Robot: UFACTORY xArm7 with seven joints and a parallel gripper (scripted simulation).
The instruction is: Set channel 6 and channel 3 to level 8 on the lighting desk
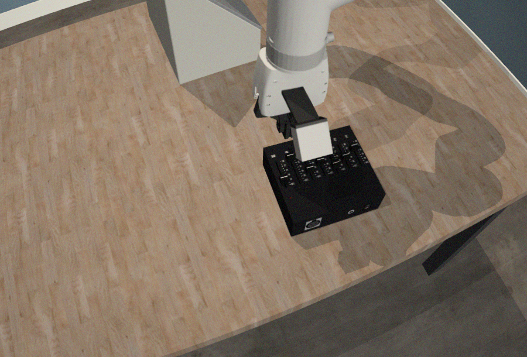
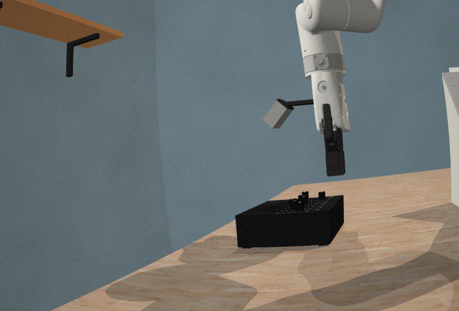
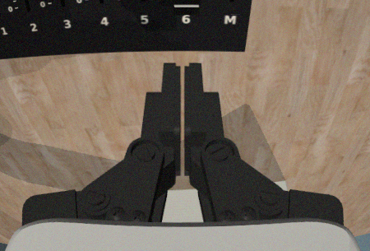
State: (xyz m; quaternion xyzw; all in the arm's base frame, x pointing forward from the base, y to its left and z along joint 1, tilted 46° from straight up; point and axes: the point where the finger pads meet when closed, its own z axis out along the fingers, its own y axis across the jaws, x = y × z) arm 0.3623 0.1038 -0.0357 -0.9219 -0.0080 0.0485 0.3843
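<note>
Right now the channel 6 fader cap is 30 mm ahead of my hand and 50 mm below it. The rest, counted from my hand: channel 3 fader cap (70 mm ahead, 60 mm to the left, 50 mm below); master fader cap (60 mm ahead, 30 mm to the right, 50 mm below); channel 5 fader cap (60 mm ahead, 20 mm to the left, 50 mm below).
</note>
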